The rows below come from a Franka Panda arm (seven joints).
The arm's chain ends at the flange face. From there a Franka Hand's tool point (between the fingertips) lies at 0.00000 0.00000 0.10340 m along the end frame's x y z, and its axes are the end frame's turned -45 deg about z.
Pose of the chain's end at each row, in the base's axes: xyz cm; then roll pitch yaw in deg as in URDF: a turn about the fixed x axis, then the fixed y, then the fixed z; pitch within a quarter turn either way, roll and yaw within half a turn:
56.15, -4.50, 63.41, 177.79, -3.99, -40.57
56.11, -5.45, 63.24, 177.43, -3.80, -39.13
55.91, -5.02, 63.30, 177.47, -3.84, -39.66
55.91, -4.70, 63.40, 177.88, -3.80, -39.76
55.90, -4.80, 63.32, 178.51, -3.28, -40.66
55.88, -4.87, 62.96, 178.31, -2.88, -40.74
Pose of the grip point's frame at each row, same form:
56.44, -5.27, 53.10, 175.62, -1.26, 4.40
56.35, -6.24, 52.93, 175.50, -0.87, 5.82
56.15, -5.81, 52.99, 175.50, -0.93, 5.29
56.19, -5.43, 53.09, 175.81, -1.19, 5.21
56.17, -5.39, 53.00, 176.63, -1.27, 4.33
56.07, -5.44, 52.64, 176.77, -0.84, 4.24

